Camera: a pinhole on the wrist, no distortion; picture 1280 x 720 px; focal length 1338.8 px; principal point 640.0 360.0 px. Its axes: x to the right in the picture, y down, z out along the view. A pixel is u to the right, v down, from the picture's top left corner.
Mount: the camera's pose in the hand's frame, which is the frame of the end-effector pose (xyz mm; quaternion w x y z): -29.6 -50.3 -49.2 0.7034 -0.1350 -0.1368 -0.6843
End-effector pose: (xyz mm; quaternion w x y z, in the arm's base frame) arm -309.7 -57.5 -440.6 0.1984 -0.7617 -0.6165 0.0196
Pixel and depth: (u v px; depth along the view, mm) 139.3 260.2 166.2
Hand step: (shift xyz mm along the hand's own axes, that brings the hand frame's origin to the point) -44.9 69.6 81.3
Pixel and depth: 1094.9 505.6 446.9
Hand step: 19.5 -21.0 421.8
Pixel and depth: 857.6 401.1 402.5
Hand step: -18.6 41.3 348.2
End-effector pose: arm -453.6 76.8 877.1 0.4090 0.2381 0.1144 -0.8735
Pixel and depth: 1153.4 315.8 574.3
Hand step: -47.2 -38.1 565.8
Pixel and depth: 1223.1 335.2 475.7
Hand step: -36.7 -62.9 469.5
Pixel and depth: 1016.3 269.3 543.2
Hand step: -66.6 12.2 511.6
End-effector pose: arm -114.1 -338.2 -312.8 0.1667 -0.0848 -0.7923 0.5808
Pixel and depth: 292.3 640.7 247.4
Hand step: 18.7 103.9 155.5
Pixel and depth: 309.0 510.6 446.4
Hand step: 14.3 221.6 322.5
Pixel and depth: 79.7 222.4 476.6
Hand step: -87.4 312.8 317.1
